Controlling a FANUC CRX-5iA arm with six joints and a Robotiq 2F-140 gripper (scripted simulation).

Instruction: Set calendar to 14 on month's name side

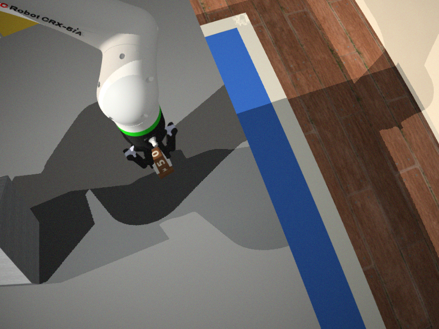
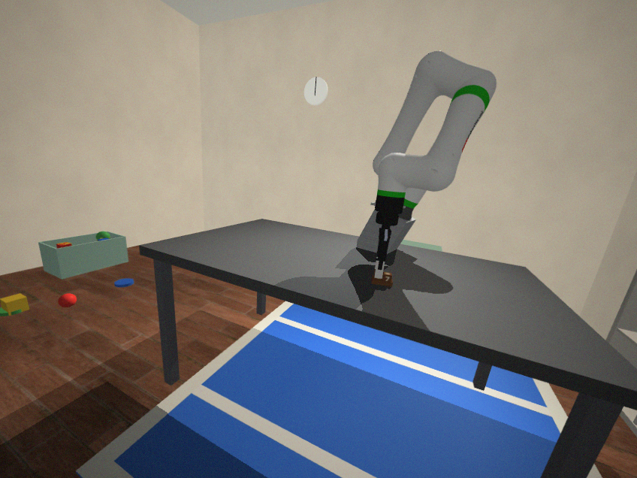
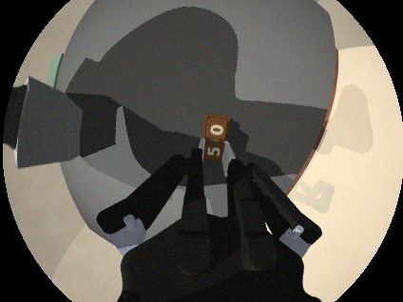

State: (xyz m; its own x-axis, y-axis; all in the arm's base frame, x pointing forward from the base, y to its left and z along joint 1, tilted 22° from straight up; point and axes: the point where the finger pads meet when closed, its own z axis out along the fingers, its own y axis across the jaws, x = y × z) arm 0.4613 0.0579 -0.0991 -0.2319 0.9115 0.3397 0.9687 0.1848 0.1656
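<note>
Now: the brown tray 50 mm below my hand and 20 mm to the left of it. Also, from my hand: brown date cube (30 mm below).
</note>
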